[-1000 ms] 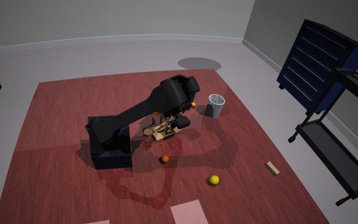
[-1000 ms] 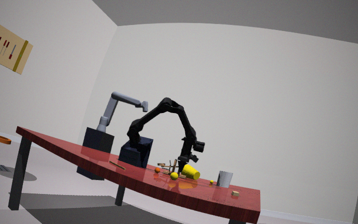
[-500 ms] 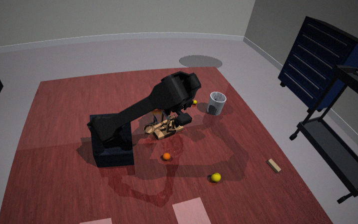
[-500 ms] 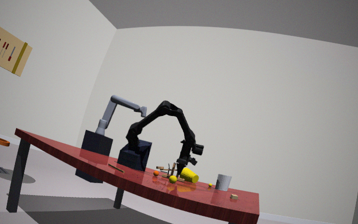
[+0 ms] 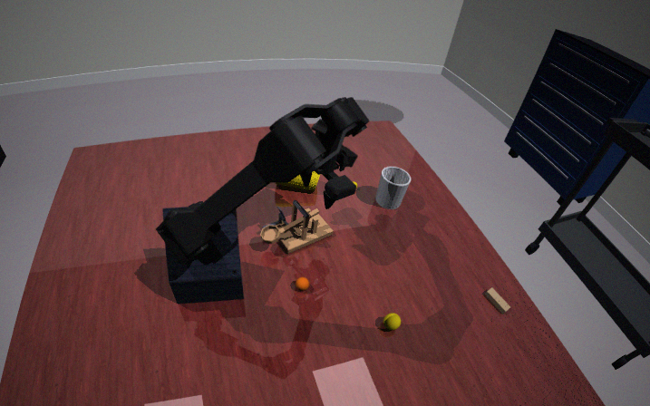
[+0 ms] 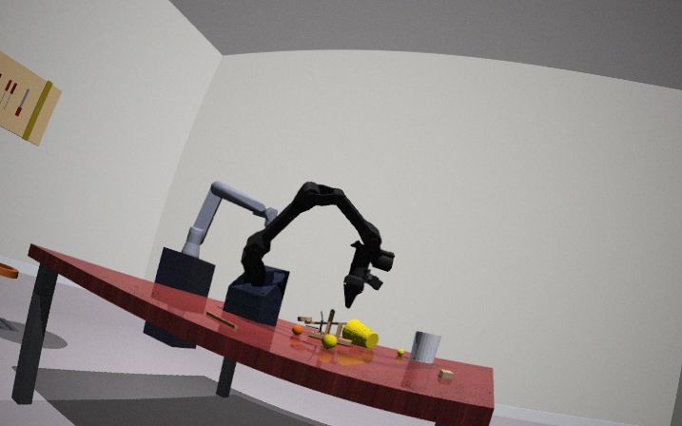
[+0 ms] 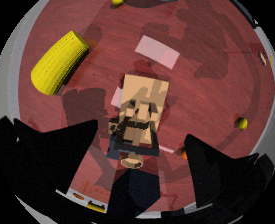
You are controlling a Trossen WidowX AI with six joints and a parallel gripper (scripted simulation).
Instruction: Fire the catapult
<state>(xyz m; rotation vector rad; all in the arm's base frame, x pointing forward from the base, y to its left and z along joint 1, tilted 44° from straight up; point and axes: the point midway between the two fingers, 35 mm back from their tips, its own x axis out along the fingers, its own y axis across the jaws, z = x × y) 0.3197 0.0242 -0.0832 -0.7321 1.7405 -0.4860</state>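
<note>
Right now the orange ball is 160 mm to the right of my gripper tip, 110 mm below it and 90 mm behind it. From my gripper tip the other things lie so: white mug (280 mm ahead, 100 mm below, 60 mm to the left); then wooden catapult (70 mm below, 60 mm behind); then small yellow ball (190 mm ahead, 140 mm to the left, 110 mm below).
</note>
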